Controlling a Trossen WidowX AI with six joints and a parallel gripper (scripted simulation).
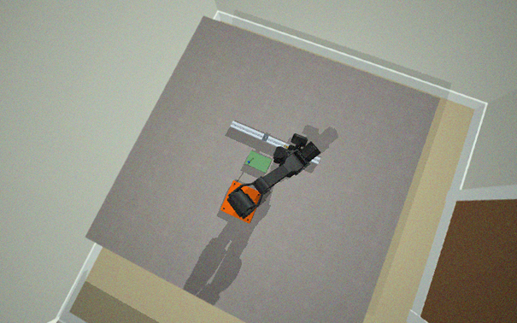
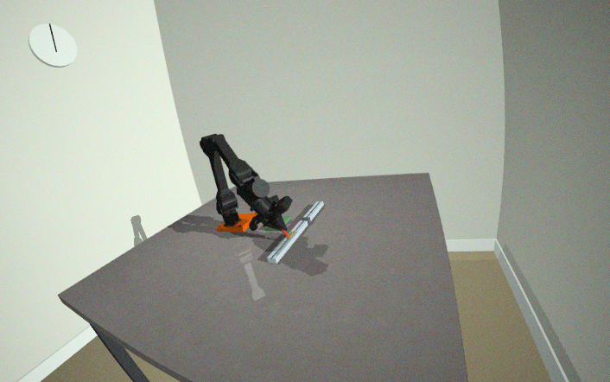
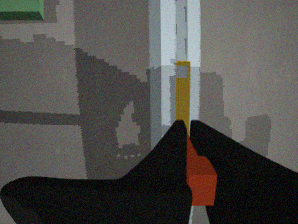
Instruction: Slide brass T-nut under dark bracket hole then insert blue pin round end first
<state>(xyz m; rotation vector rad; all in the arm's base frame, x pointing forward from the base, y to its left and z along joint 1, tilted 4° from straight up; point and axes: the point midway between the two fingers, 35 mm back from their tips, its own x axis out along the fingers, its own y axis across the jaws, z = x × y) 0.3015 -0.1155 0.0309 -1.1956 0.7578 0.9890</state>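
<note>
Now: gripper tip 10 mm to the right of the brass T-nut. Also, from my gripper tip: blue pin (160 mm to the left, 120 mm behind, 10 mm below); then green tray (150 mm to the left, 110 mm behind, 30 mm below); then aluminum rail (120 mm to the left, 30 mm below, 20 mm ahead).
</note>
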